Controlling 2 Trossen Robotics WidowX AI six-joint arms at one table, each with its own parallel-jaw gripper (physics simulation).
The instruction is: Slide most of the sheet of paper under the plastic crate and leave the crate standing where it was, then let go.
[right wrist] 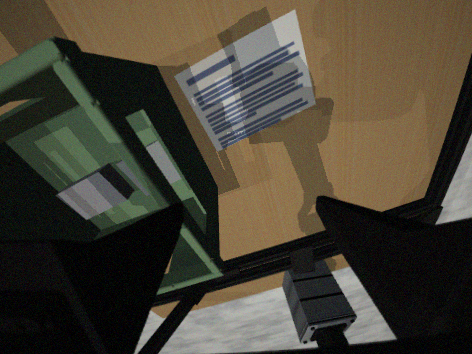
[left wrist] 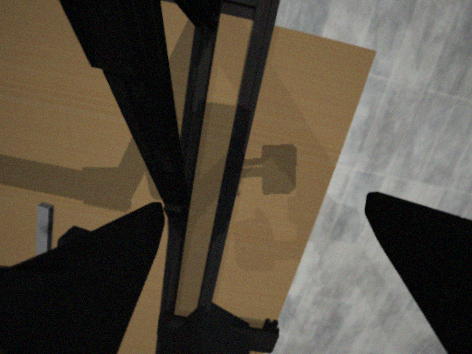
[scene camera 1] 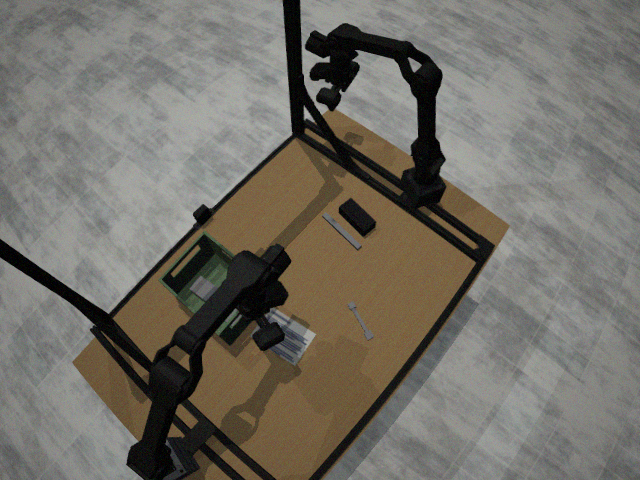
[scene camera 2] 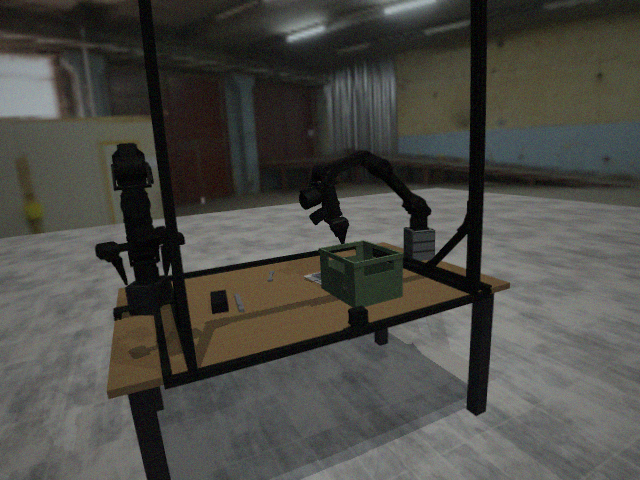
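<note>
The white sheet of paper with blue lines (scene camera 1: 295,335) (scene camera 2: 313,278) (right wrist: 250,82) lies flat beside the green plastic crate (scene camera 1: 212,273) (scene camera 2: 379,286). In the right wrist view a narrow strip of table shows between sheet and crate. The crate stands upright with grey blocks (scene camera 1: 204,286) (right wrist: 95,195) inside. My right gripper (scene camera 1: 266,343) (scene camera 2: 342,240) (right wrist: 249,206) is open and empty, above the table near the sheet and crate; its arm hides part of both in scene camera 1. My left gripper (scene camera 1: 329,100) (scene camera 2: 145,279) (left wrist: 263,207) is open and empty, high over the table's far end.
A black box (scene camera 1: 357,217) (scene camera 2: 219,301) and a grey bar (scene camera 1: 342,231) (scene camera 2: 238,302) lie towards the left arm's base. A small grey wrench-like piece (scene camera 1: 360,321) (scene camera 2: 270,275) lies apart from the sheet. Black frame rails edge the table, with upright posts (scene camera 2: 478,155) at its corners.
</note>
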